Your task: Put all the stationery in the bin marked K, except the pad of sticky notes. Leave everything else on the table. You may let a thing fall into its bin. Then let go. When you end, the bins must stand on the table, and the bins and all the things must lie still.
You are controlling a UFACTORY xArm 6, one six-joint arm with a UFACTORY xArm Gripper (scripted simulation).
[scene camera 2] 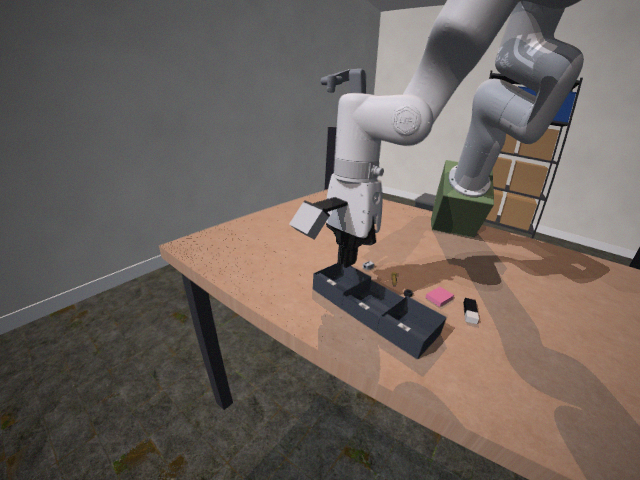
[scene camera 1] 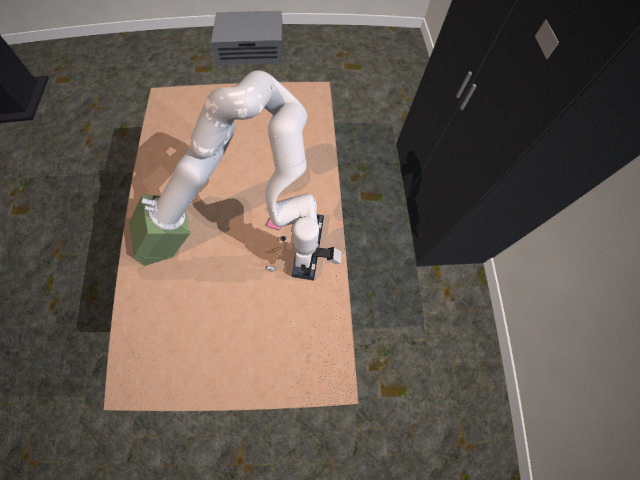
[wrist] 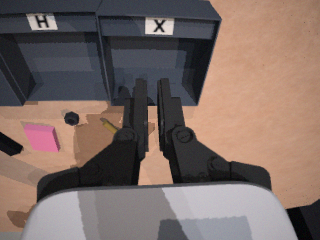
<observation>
In view: the gripper (scene camera 2: pixel 346 263), a pink sticky-note pad (wrist: pixel 42 138) and a dark bin tray (scene camera 2: pixel 331 282).
The dark bin tray also shows in the wrist view (wrist: pixel 64 62). The gripper is seen too in the wrist view (wrist: pixel 152 94).
</observation>
